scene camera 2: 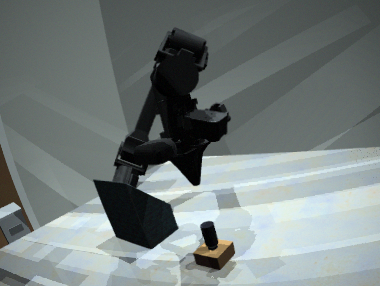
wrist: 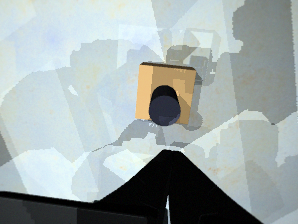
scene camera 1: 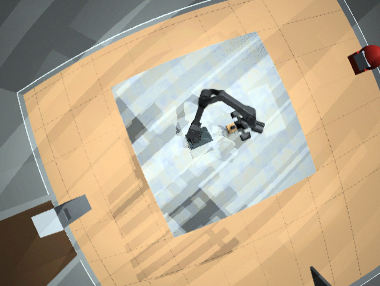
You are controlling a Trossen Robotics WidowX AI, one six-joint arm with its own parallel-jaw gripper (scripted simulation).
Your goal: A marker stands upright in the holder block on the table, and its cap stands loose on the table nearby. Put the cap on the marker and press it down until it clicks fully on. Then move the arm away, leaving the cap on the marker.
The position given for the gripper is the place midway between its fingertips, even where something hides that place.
The gripper (scene camera 2: 196, 185) is shut, holding nothing. Further things: a dark cap (wrist: 164, 109).
The gripper is seen too in the wrist view (wrist: 170, 159).
